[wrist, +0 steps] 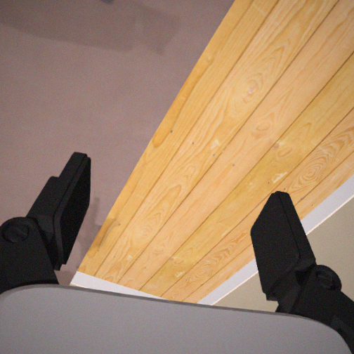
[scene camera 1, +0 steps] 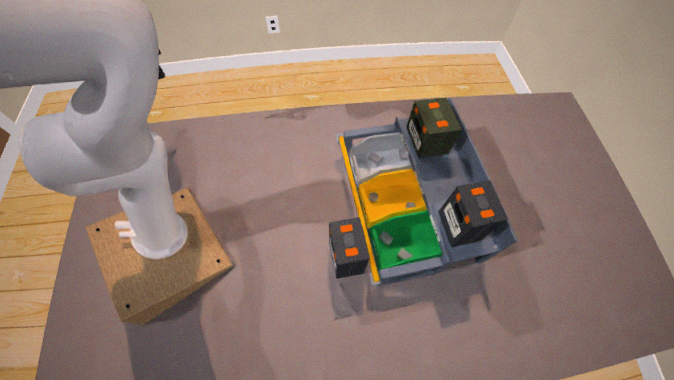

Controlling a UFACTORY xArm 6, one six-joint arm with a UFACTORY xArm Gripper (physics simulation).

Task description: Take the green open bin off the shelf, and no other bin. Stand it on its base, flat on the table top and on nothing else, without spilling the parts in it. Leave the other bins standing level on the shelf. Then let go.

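Pixels of known places: arm's base at its link origin: [scene camera 1: 160, 234].
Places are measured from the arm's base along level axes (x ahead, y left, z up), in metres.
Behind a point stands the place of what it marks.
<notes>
The green open bin [scene camera 1: 420, 240] @[x 0.611, y -0.087, z -0.034 m] sits level at the near end of the lower row of the blue-grey shelf [scene camera 1: 410, 272] @[x 0.547, y -0.172, z 0.041 m], with grey parts inside. The yellow bin [scene camera 1: 392, 182] @[x 0.572, y 0.065, z -0.010 m] is beside it, and the pale grey bin [scene camera 1: 382, 145] @[x 0.570, y 0.178, z -0.006 m] is at the far end; both hold parts and sit level. My gripper [wrist: 178, 195] is open and empty in the wrist view, over the table edge and floor. In the scene view it is mostly hidden behind the arm, a small black piece showing, well to the left of the shelf. No bin shows in the wrist view.
A black box with orange patches [scene camera 1: 348, 250] @[x 0.424, y -0.120, z 0.088 m] stands close to the shelf's orange front rail [scene camera 1: 357, 205] @[x 0.468, y 0.002, z 0.022 m], by the green bin. A dark green box [scene camera 1: 435, 132] @[x 0.645, y 0.089, z 0.153 m] and another black box [scene camera 1: 472, 215] @[x 0.646, y -0.117, z 0.179 m] stand on the shelf's back level. The brown table top [scene camera 1: 290, 320] @[x 0.286, y -0.222, z -0.044 m] surrounds the shelf.
</notes>
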